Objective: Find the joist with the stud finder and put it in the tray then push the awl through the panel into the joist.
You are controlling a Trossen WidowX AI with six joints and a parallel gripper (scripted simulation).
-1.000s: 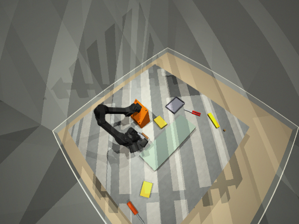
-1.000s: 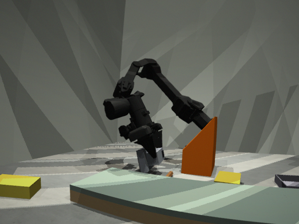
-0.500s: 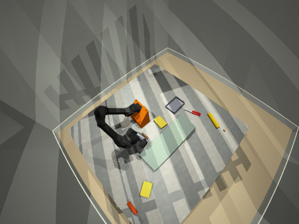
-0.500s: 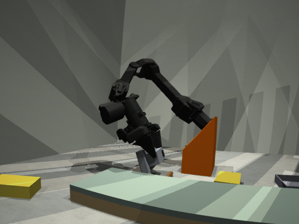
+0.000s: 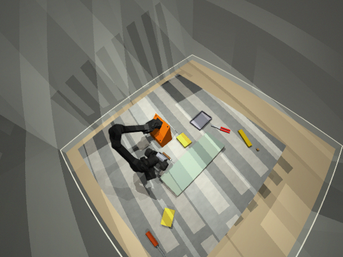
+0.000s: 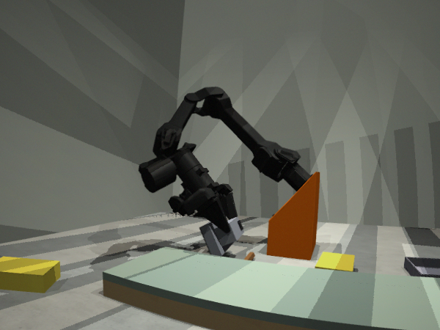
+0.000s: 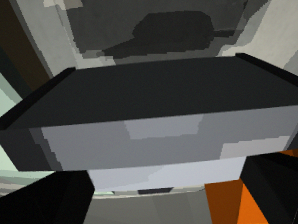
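My gripper tip is 10 mm to the left of the stud finder and 10 mm past it. Also, from my gripper tip: awl: 70 mm below, 40 mm to the left, 30 mm ahead; yellow bar: 600 mm to the left, 340 mm ahead, 70 mm below; dark-rimmed tray: 460 mm to the left, 60 mm below, 40 mm behind.
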